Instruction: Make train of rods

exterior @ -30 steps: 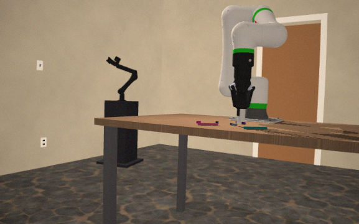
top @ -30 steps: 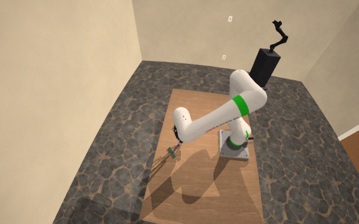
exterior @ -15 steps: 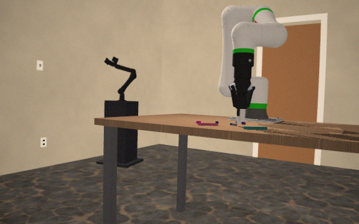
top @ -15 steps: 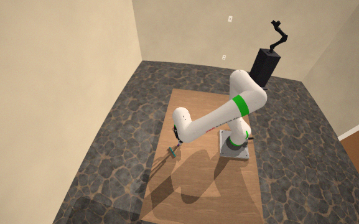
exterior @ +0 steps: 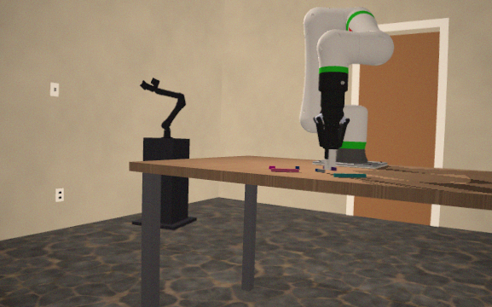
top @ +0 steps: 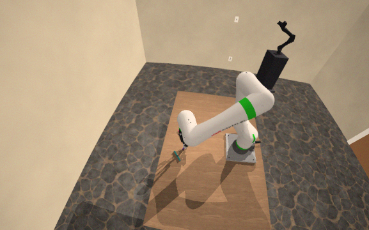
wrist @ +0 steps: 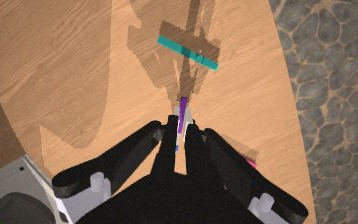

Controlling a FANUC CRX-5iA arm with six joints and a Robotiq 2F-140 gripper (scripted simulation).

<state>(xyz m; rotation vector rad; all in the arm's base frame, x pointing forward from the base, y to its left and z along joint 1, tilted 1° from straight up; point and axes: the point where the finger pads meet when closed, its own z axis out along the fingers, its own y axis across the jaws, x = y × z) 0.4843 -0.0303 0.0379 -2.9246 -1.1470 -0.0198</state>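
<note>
Right now my hand is 3 cm past the grey rod, 3 cm to the left of it and 4 cm above it. Round my hand: pink rod (3 cm ahead, 14 cm to the right, 4 cm below); then turquoise rod (7 cm ahead, 7 cm to the left, 4 cm below); then purple rod (3 cm below).
</note>
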